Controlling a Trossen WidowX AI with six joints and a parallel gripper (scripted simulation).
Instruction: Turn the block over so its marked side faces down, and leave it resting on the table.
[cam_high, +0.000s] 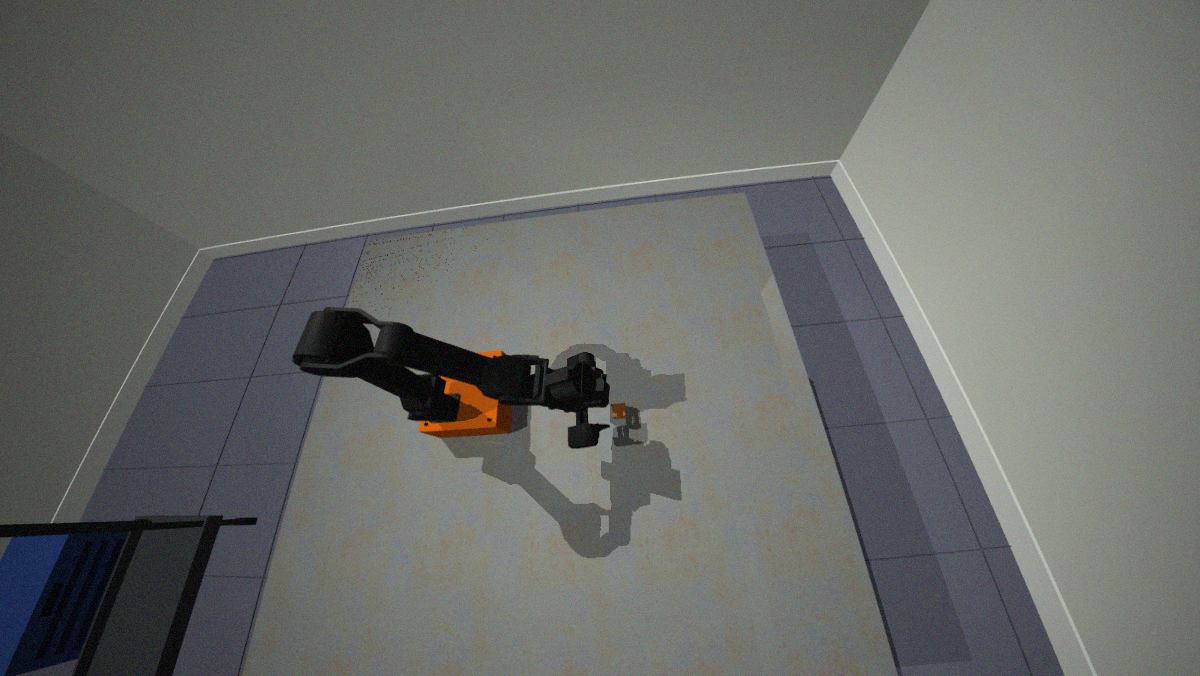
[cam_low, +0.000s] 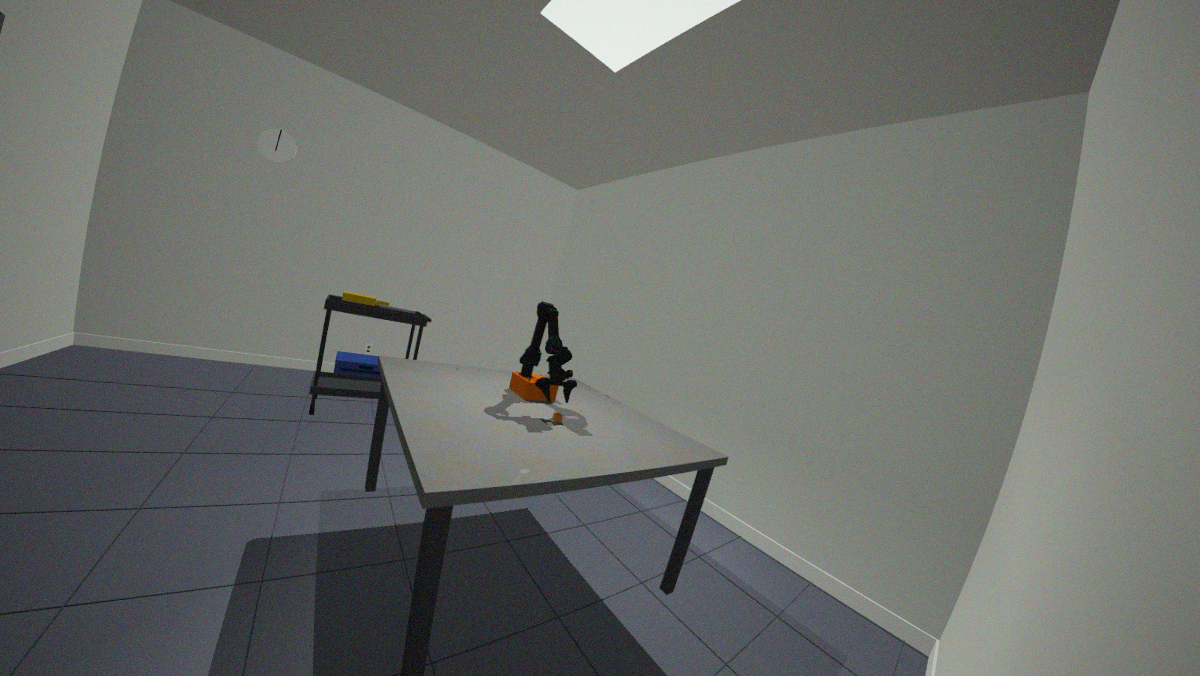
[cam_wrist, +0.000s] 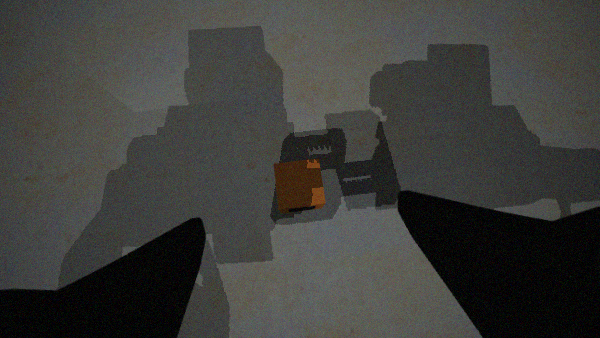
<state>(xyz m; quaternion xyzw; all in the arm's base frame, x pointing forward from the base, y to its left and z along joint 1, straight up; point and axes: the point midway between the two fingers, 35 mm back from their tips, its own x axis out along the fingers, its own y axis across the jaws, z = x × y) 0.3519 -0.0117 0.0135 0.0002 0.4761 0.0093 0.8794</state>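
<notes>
My gripper tip is 20 mm short of the orange block and 60 mm above it.
</notes>
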